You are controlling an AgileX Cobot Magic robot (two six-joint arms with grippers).
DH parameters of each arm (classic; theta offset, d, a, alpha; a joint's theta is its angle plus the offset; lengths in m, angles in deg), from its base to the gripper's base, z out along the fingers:
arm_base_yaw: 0 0.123 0 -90
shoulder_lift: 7.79 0 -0.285 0
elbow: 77.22 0 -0.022 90
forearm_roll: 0 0.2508 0 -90
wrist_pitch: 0 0 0.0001 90
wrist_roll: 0 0.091 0 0
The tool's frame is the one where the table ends.
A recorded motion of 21 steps. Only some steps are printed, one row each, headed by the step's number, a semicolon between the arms.
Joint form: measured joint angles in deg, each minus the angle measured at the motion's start. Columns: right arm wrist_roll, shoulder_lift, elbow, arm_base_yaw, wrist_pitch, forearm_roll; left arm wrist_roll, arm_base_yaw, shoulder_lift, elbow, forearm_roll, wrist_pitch.
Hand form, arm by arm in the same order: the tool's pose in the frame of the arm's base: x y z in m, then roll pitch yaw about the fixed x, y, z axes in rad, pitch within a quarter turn. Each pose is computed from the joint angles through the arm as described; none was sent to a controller.
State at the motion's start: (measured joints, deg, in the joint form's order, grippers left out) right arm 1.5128 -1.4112 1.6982 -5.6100 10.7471 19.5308; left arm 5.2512 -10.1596 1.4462 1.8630 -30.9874 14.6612
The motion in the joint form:
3: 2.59 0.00 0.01 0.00 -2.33 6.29; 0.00 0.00 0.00 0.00 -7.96 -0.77
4: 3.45 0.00 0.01 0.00 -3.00 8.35; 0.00 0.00 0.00 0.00 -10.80 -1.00
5: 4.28 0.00 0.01 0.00 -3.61 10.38; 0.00 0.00 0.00 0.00 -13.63 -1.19
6: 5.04 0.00 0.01 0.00 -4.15 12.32; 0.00 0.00 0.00 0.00 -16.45 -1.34
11: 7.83 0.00 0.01 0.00 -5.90 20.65; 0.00 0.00 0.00 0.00 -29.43 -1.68
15: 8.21 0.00 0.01 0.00 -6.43 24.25; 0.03 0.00 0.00 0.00 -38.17 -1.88
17: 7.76 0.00 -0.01 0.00 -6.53 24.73; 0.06 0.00 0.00 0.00 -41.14 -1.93
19: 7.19 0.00 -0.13 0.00 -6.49 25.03; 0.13 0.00 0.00 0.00 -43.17 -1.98
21: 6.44 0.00 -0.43 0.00 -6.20 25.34; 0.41 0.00 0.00 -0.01 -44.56 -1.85
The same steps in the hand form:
3: 0.0559 0.0004 0.1924 1.6718 1.0473 1.6243; 0.0542 -0.0237 0.1836 -1.8479 0.9545 -2.1296
4: 0.0560 0.0003 0.1936 1.6404 0.9979 1.5945; 0.0541 -0.0243 0.1846 -1.8133 0.9092 -2.1007
5: 0.0560 0.0002 0.1946 1.6157 0.9489 1.5714; 0.0541 -0.0249 0.1855 -1.7836 0.8634 -2.0768
6: 0.0560 0.0001 0.1956 1.5966 0.9024 1.5538; 0.0540 -0.0254 0.1864 -1.7578 0.8172 -2.0572
11: 0.0560 -0.0005 0.1986 1.5482 0.7090 1.5127; 0.0536 -0.0278 0.1906 -1.6707 0.6004 -2.0020
15: 0.0560 -0.0007 0.1995 1.5366 0.6396 1.5046; 0.0534 -0.0288 0.1935 -1.6265 0.4532 -1.9811
17: 0.0559 -0.0007 0.1998 1.5341 0.6390 1.5024; 0.0533 -0.0290 0.1945 -1.6132 0.4033 -1.9762
19: 0.0559 -0.0007 0.2005 1.5316 0.6438 1.5015; 0.0533 -0.0292 0.1952 -1.6044 0.3700 -1.9732
21: 0.0556 -0.0003 0.2020 1.5290 0.6519 1.5035; 0.0532 -0.0295 0.1957 -1.5991 0.3512 -1.9743

